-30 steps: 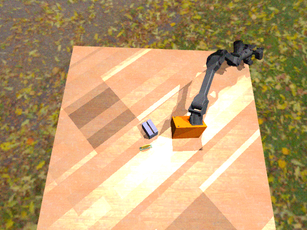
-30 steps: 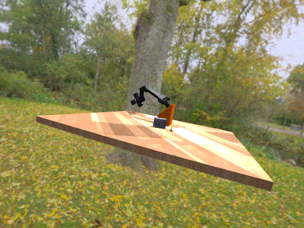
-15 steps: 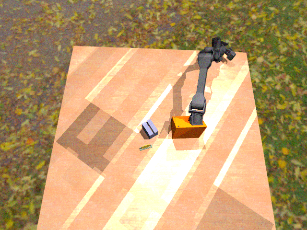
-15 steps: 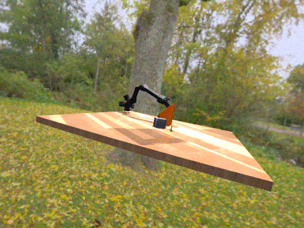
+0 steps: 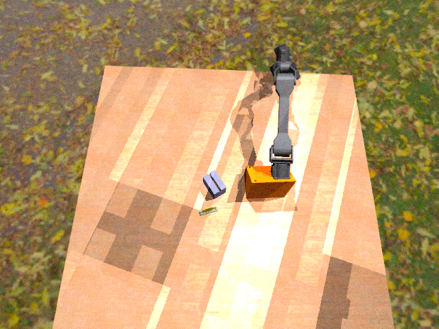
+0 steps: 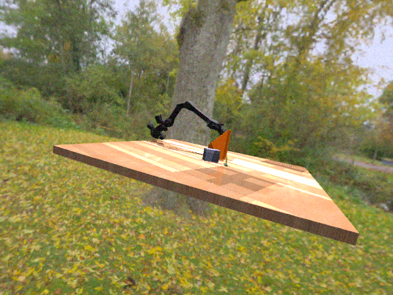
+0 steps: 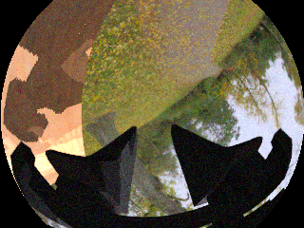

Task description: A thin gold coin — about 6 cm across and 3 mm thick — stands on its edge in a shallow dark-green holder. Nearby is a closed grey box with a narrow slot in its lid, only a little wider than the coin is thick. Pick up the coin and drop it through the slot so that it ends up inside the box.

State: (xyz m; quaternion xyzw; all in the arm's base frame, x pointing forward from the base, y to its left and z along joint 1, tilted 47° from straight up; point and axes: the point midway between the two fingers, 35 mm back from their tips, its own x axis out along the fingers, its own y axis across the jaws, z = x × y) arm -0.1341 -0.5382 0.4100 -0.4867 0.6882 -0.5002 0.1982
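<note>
Right now the gold coin is 44 cm ahead of my gripper tip, 79 cm to the left of it and 2 cm below it.
</note>
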